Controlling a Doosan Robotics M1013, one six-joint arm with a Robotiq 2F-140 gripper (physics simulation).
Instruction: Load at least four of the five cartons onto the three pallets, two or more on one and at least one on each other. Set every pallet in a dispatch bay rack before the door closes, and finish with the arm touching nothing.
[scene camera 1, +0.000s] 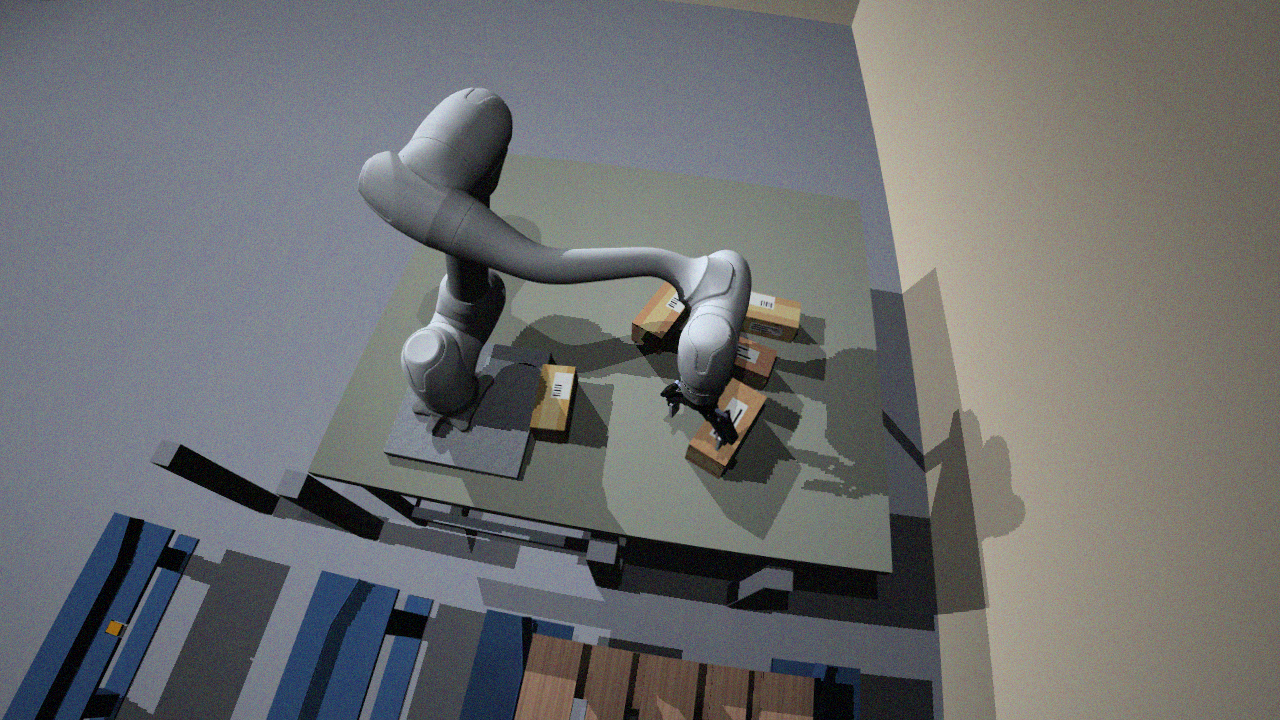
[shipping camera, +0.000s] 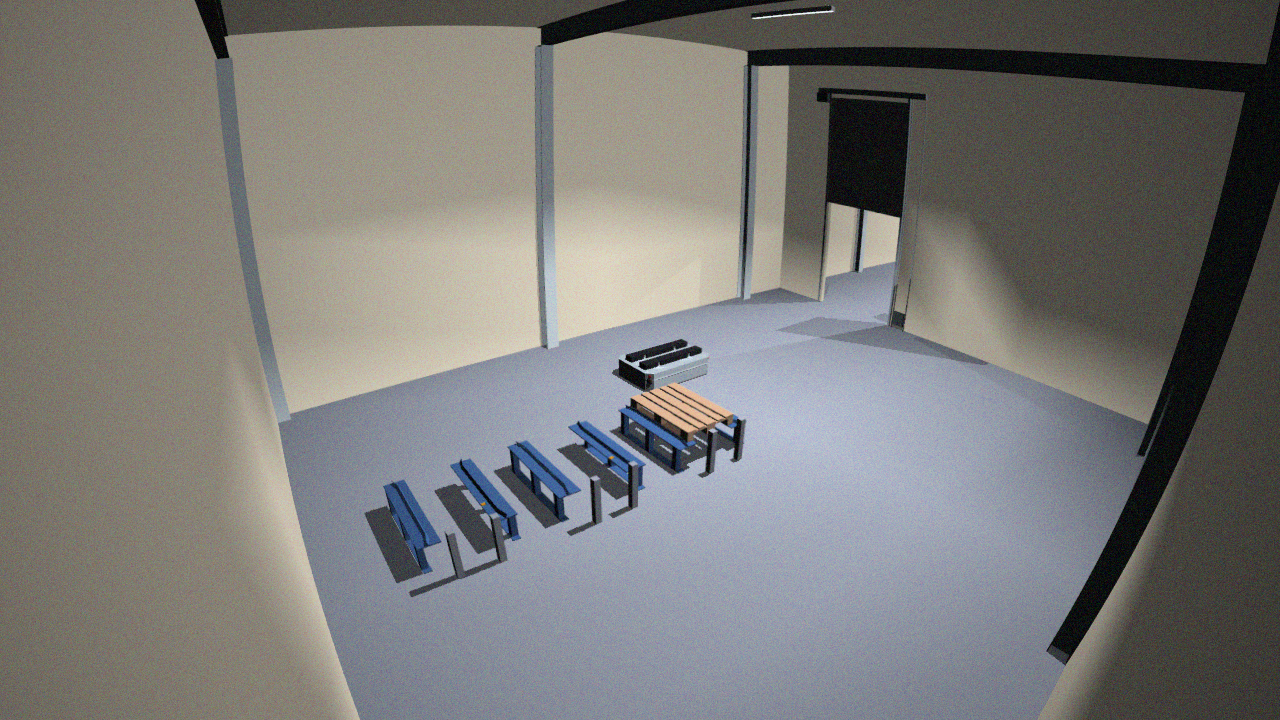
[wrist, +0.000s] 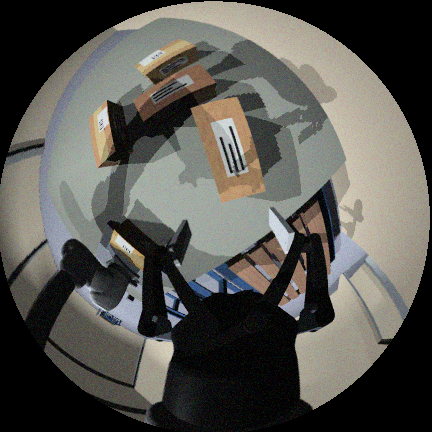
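Pixels of known places: gripper, fingertip midpoint: (scene camera 1: 696, 429) (wrist: 228, 221); arm's base at its link origin: (scene camera 1: 453, 395) (wrist: 121, 269).
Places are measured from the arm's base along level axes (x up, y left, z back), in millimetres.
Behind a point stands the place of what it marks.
Note:
My gripper (scene camera 1: 698, 426) {x 183, y 56, z -685 mm} (wrist: 228, 221) {x 183, y 56, z -685 mm} is open and empty, above the table (scene camera 1: 832, 528) {x -25, y -2, z -1107 mm} near an orange-brown carton (scene camera 1: 751, 402) {x 79, y 230, z -804 mm} (wrist: 250, 185) {x 79, y 59, z -756 mm}. A reddish-brown carton (scene camera 1: 760, 360) {x 58, y 382, z -800 mm} (wrist: 200, 80) {x 58, y 363, z -805 mm} lies behind it. A yellow carton (scene camera 1: 784, 312) {x 59, y 577, z -834 mm} (wrist: 175, 50) {x 61, y 552, z -826 mm} lies farther back, and another yellow carton (scene camera 1: 656, 317) {x 68, y 414, z -472 mm} (wrist: 105, 145) {x 68, y 395, z -487 mm} lies to their left, partly behind the wrist in scene camera 1. The fifth, yellow carton (scene camera 1: 553, 413) {x 68, y 22, z -314 mm} (wrist: 135, 256) {x 68, y 44, z -308 mm} is at the robot base plate's right edge. One wooden pallet (scene camera 1: 608, 680) {x -283, y -536, z -672 mm} (shipping camera: 684, 407) (wrist: 257, 272) {x -283, y -691, z -601 mm} sits at the blue rack's end; the other pallets do not show.
Blue rack rails (scene camera 1: 331, 644) (shipping camera: 546, 470) stand in a row on the floor, with dark posts (shipping camera: 633, 488) {x -484, y 1572, z -10209 mm} at their ends. A low grey vehicle (shipping camera: 680, 370) {x -535, y -1071, z -8065 mm} with black bars stands behind the pallet. The dark door (shipping camera: 866, 152) {x 3058, y -2519, z -2440 mm} is partly lowered. A wall (scene camera 1: 1118, 358) {x 298, y 577, z -1724 mm} rises beside the table.

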